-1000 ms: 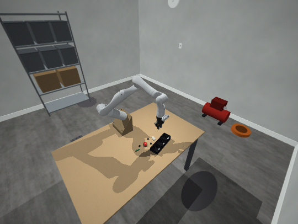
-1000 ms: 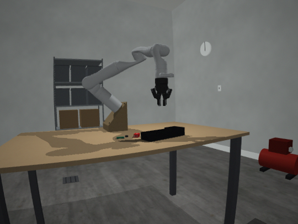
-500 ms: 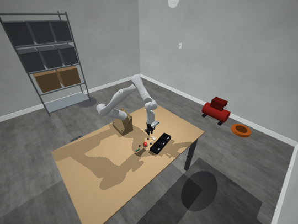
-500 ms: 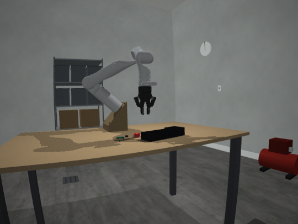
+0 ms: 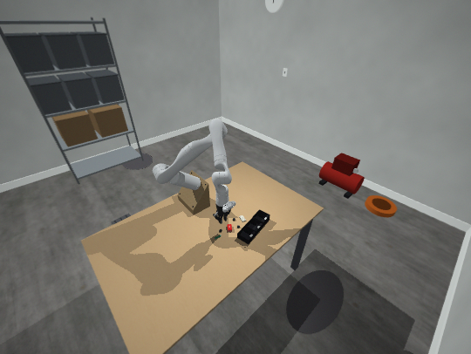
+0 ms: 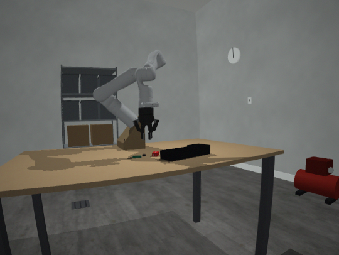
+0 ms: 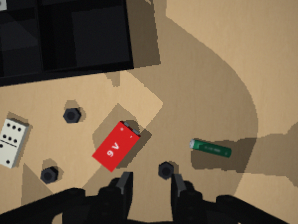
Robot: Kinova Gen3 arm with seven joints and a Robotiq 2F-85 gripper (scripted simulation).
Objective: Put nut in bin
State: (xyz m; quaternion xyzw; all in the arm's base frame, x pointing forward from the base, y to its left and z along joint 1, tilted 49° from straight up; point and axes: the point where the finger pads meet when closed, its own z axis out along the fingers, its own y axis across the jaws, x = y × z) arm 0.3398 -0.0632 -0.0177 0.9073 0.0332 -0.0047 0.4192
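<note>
Right now my hand is 90 mm above the green AA battery, 60 mm to the left of it and 20 mm short of it. Round my hand: black three-compartment bin: 160 mm to the left, 110 mm ahead, 80 mm below; red 9V battery: 90 mm below, 30 mm to the left, 20 mm ahead; white domino: 160 mm to the left, 90 mm below.
</note>
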